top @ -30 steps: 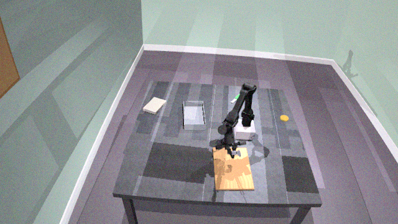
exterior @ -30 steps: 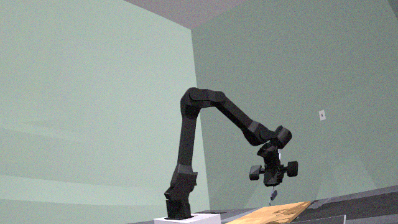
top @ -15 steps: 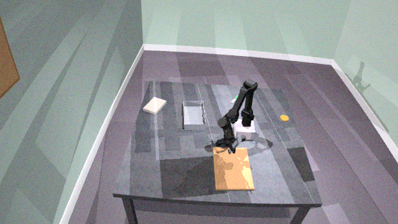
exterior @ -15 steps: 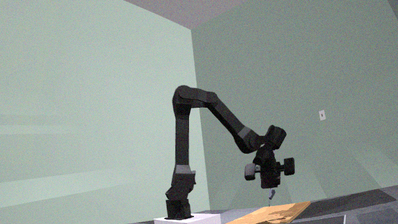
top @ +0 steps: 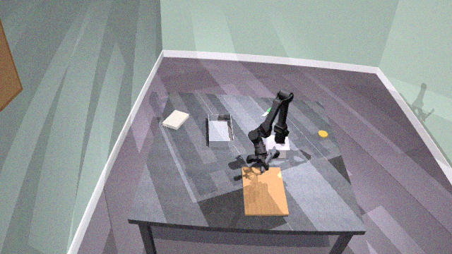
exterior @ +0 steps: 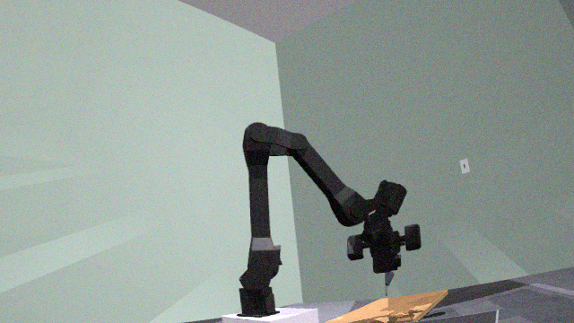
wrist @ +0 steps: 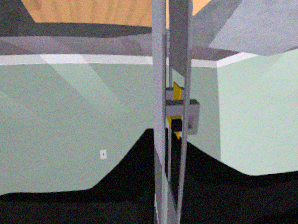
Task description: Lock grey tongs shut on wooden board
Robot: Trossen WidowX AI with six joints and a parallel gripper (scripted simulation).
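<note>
Now: gripper tip 10 mm short of the yellow piece, 50 mm to the left of it and 20 mm above it. Also, from my gripper tip: wooden board: 160 mm below; then small yellow disc: 510 mm behind, 540 mm to the right, 160 mm below; then roasting tin: 250 mm ahead, 520 mm to the right, 140 mm below.
</note>
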